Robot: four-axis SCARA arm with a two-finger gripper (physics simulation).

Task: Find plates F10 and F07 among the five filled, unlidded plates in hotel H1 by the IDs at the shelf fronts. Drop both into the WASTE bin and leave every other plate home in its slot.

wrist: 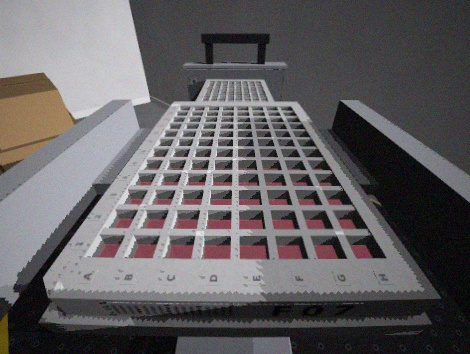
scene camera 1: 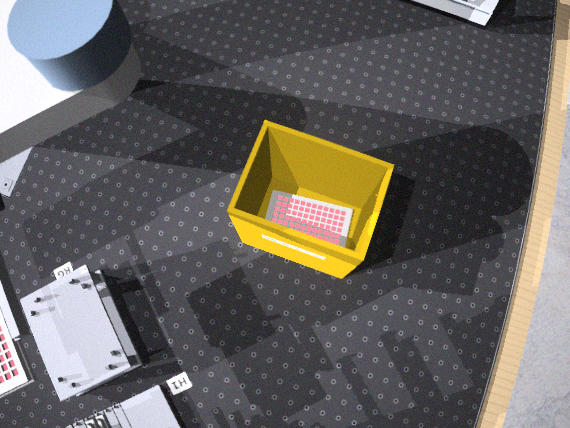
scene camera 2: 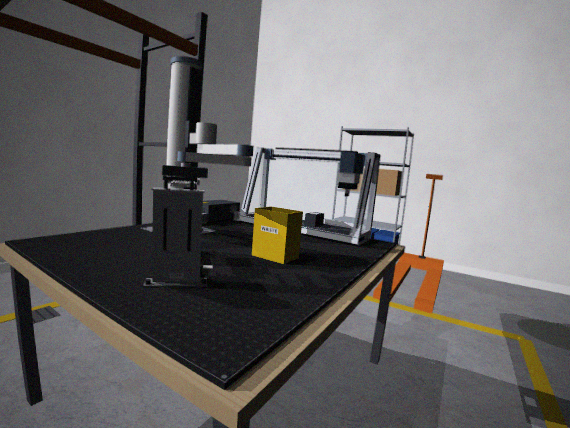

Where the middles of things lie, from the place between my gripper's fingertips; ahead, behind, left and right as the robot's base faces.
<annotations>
I see my gripper 2 cm to the right of the plate F07 (wrist: 232, 219), 2 cm past it and 1 cm above it. Also, from my hand: plate f01 (wrist: 238, 90): 12 cm ahead, 11 cm to the right, 3 cm below; then plate F10 (scene camera 1: 329, 222): 29 cm to the left, 28 cm below, 25 cm ahead.
</annotations>
